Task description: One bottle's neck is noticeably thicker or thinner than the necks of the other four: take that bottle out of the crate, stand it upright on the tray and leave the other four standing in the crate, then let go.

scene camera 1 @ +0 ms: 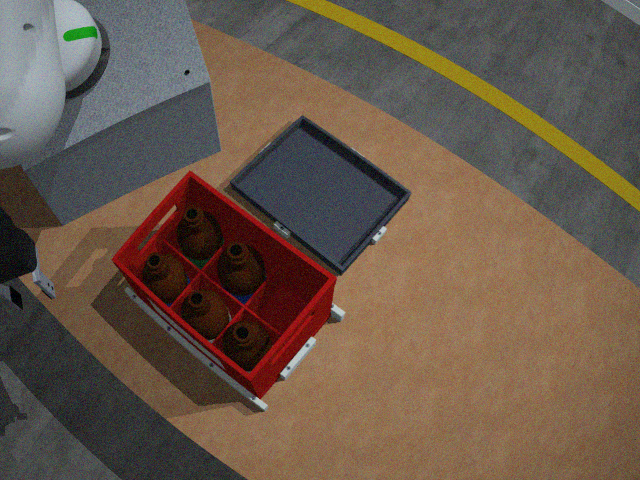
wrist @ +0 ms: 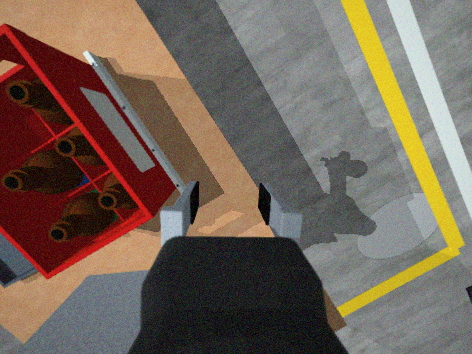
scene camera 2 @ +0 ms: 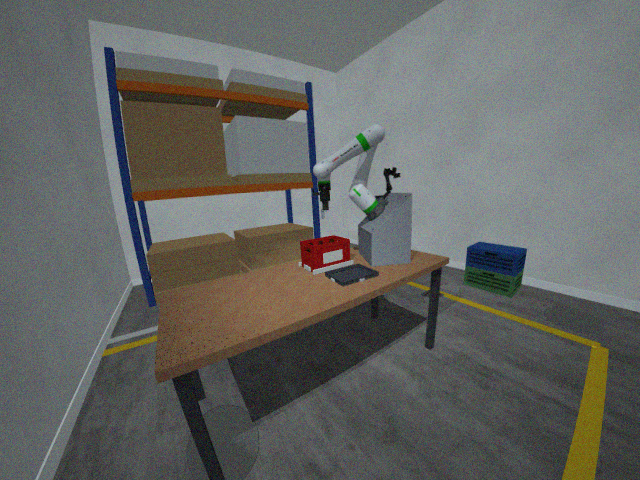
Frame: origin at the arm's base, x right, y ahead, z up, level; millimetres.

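Where they show: gripper, between the fingertips: (scene camera 1: 35,297) (wrist: 229,194) (scene camera 2: 322,218); arm's base, origin of its link: (scene camera 2: 377,213).
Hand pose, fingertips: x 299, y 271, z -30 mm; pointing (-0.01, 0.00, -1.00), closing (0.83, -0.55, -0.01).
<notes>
Each offset is from my fingertips to the top centre of the thing. "spot": to the spot under its first point. Level surfaces: height alone.
The red crate {dz -114, dx -219, dy +133 mm} (scene camera 1: 289,258) (scene camera 2: 310,258) (wrist: 55,60) holds all five brown bottles upright. In scene camera 1, the back row has a left bottle {dz -126, dx -264, dy +44 mm} (scene camera 1: 199,235) and a middle bottle {dz -126, dx -262, dy +135 mm} (scene camera 1: 241,271); its right compartment is empty. The front row has a left bottle {dz -126, dx -173, dy +47 mm} (scene camera 1: 165,279), a middle bottle {dz -126, dx -171, dy +136 mm} (scene camera 1: 205,315) and a right bottle {dz -126, dx -174, dy +217 mm} (scene camera 1: 245,343). I cannot tell which neck differs. The dark tray {spot: dz -284, dx -479, dy +123 mm} (scene camera 1: 320,191) (scene camera 2: 351,273) lies empty behind the crate. My gripper (scene camera 1: 31,290) (scene camera 2: 323,214) (wrist: 229,194) is open and empty, high above and to the crate's left in scene camera 1.
A grey pedestal (scene camera 1: 155,139) (scene camera 2: 385,232) (wrist: 90,305) bears the arm near the crate. Pale rails {spot: dz -259, dx -121, dy +146 mm} (scene camera 1: 196,351) (wrist: 125,107) run along the crate's base. A shelf rack (scene camera 2: 222,191) with boxes stands behind the wooden table {dz -289 mm} (scene camera 2: 258,299). Blue and green crates (scene camera 2: 496,258) stand on the floor.
</notes>
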